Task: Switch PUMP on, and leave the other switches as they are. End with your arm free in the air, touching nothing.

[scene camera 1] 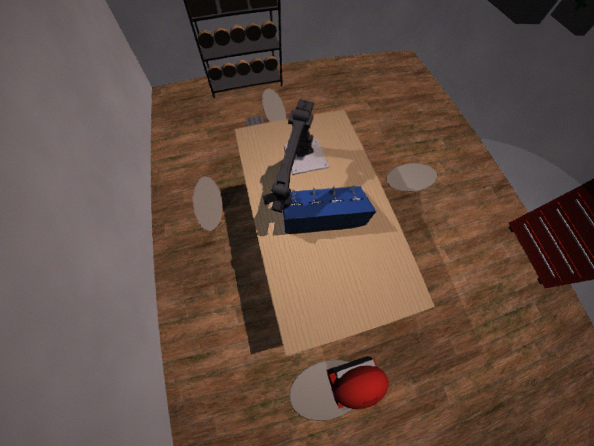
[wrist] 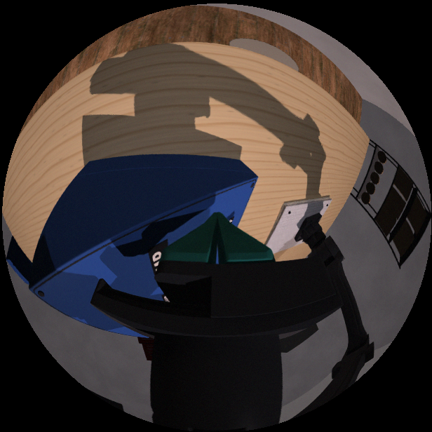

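The blue switch box stands on the table, with a row of several small metal toggle switches on its top. The leftmost switch in the scene view is close beside the gripper; its lever position is too small to tell. Labels are unreadable there. In the wrist view part of a white-lettered label shows left of the fingers; the rest is hidden. My gripper is shut and empty, low over the box's left end. Whether its green fingertips touch the box or a switch, I cannot tell.
The wooden table carries the arm's pale base plate behind the box. A shelf rack stands beyond the table, a red cabinet at the right and a red rounded object near the front.
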